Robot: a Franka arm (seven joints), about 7 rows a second.
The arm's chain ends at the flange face. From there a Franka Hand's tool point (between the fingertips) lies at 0.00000 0.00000 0.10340 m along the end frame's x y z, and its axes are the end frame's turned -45 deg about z.
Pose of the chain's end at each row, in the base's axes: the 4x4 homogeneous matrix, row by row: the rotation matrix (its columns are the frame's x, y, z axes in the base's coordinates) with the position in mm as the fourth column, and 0 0 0 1 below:
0.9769 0.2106 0.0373 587.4; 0.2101 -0.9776 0.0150 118.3; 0.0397 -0.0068 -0.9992 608.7; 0 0 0 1
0.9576 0.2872 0.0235 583.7; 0.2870 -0.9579 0.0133 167.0; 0.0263 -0.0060 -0.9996 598.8; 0 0 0 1
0.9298 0.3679 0.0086 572.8; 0.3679 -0.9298 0.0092 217.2; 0.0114 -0.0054 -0.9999 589.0; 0 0 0 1
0.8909 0.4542 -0.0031 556.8; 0.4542 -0.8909 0.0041 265.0; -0.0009 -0.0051 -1.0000 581.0; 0 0 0 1
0.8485 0.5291 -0.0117 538.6; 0.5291 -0.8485 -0.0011 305.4; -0.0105 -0.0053 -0.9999 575.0; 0 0 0 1
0.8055 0.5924 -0.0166 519.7; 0.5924 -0.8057 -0.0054 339.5; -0.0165 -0.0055 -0.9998 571.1; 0 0 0 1
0.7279 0.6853 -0.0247 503.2; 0.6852 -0.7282 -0.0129 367.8; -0.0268 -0.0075 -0.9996 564.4; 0 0 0 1
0.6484 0.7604 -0.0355 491.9; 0.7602 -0.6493 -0.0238 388.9; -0.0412 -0.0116 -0.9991 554.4; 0 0 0 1
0.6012 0.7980 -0.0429 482.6; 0.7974 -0.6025 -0.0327 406.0; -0.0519 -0.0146 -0.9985 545.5; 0 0 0 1
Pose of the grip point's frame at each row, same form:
0.5419 0.8397 0.0373 591.3; 0.8398 -0.5427 0.0150 119.9; 0.0329 0.0233 -0.9992 505.4; 0 0 0 1
0.4740 0.8802 0.0235 586.1; 0.8803 -0.4744 0.0133 168.4; 0.0228 0.0144 -0.9996 495.4; 0 0 0 1
0.3973 0.9176 0.0086 573.7; 0.9176 -0.3973 0.0092 218.2; 0.0119 0.0042 -0.9999 485.6; 0 0 0 1
0.3088 0.9511 -0.0031 556.5; 0.9511 -0.3088 0.0041 265.4; 0.0030 -0.0042 -1.0000 477.6; 0 0 0 1
0.2258 0.9741 -0.0117 537.4; 0.9741 -0.2258 -0.0011 305.3; -0.0037 -0.0112 -0.9999 471.6; 0 0 0 1
0.1507 0.9885 -0.0166 518.0; 0.9886 -0.1508 -0.0054 338.9; -0.0078 -0.0156 -0.9998 467.7; 0 0 0 1
0.0301 0.9993 -0.0247 500.6; 0.9994 -0.0304 -0.0129 366.5; -0.0136 -0.0243 -0.9996 461.0; 0 0 0 1
-0.0792 0.9962 -0.0355 488.2; 0.9967 0.0784 -0.0238 386.4; -0.0209 -0.0373 -0.9991 451.1; 0 0 0 1
-0.1392 0.9894 -0.0429 478.2; 0.9899 0.1378 -0.0327 402.6; -0.0264 -0.0470 -0.9985 442.3; 0 0 0 1

